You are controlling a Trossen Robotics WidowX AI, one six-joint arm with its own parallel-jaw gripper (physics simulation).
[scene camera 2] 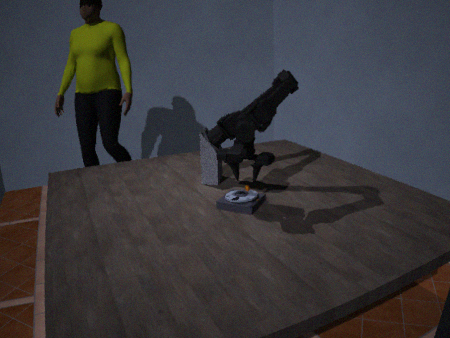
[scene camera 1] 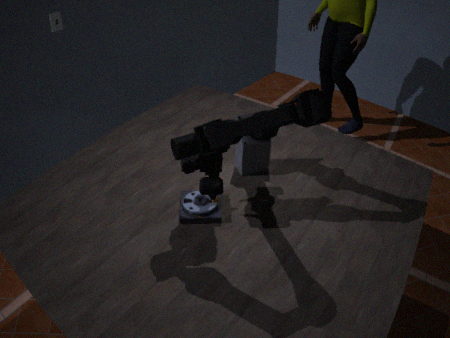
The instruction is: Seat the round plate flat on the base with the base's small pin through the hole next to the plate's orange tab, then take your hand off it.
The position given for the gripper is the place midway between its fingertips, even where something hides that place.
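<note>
The gripper [scene camera 1: 212,192] is visible. A second view also shows the gripper [scene camera 2: 245,181].
</note>
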